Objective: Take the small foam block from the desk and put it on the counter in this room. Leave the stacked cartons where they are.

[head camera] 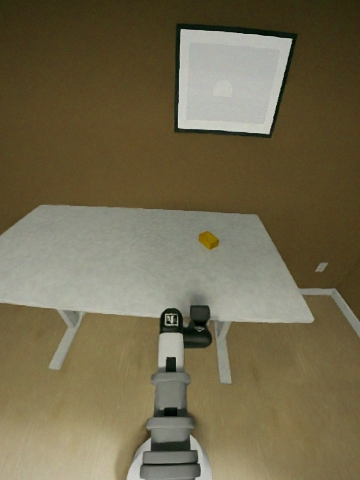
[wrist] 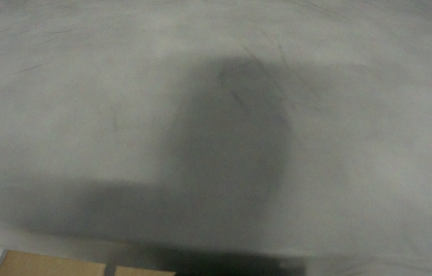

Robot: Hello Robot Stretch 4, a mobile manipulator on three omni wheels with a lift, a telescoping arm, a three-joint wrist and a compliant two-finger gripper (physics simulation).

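Places are measured from the robot's base along level axes (x left, y back, z up), in metres.
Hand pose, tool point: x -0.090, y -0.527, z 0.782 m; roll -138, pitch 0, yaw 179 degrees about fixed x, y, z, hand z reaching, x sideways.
After its pixels a point has its place.
The small foam block [head camera: 208, 240] {y -0.820, x -0.179, z 0.968 m}, an orange-yellow piece, lies on the right half of the white desk [head camera: 100, 260] {y -0.717, x 0.330, z 0.923 m} [wrist: 360, 150] {y -0.476, x -0.136, z 0.923 m}, towards the back. My gripper [head camera: 200, 314] is at the desk's front edge in the head view, nearer to me than the block and apart from it. Its fingers cannot be made out there, and they do not show in the wrist view, so I cannot tell how they stand. The wrist view shows the desk top close up with a dark shadow on it. The counter and the stacked cartons do not show in either view.
The desk's front edge crosses the bottom of the wrist view, with tan floor [wrist: 50, 263] {y -0.695, x 0.589, z -0.027 m} beyond it. Desk legs [head camera: 66, 340] [head camera: 223, 355] stand below the top. A brown wall [head camera: 100, 150] {y -1.292, x 0.440, z 1.279 m} with a framed picture [head camera: 227, 82] {y -1.236, x -0.259, z 1.628 m} rises behind the desk.
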